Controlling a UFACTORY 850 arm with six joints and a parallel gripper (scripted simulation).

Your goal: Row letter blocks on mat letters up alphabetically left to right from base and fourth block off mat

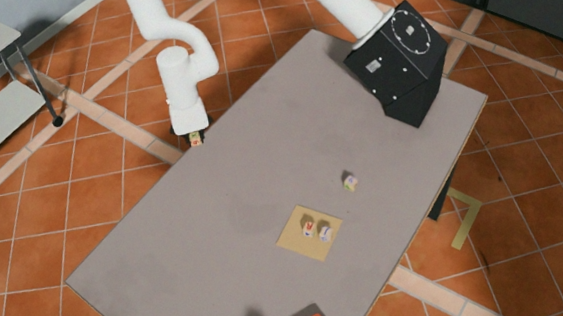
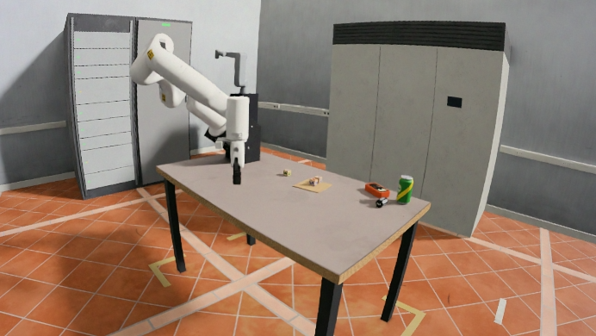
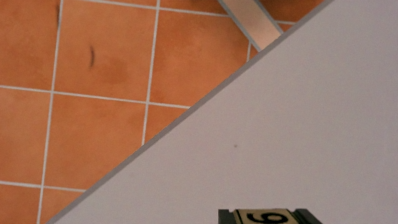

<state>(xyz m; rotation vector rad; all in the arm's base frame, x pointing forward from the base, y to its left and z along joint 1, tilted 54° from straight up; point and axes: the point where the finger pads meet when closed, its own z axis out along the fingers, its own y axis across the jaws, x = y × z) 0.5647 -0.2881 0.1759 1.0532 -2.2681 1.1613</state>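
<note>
Right now the tan mat is 420 mm to the left of my hand, 120 mm below it and 50 mm ahead of it. From my hand the other things lie so: green can 550 mm to the left, 480 mm ahead, 50 mm below; orange multimeter 570 mm to the left, 330 mm ahead, 100 mm below; small black device 450 mm to the left, 420 mm ahead, 100 mm below.
</note>
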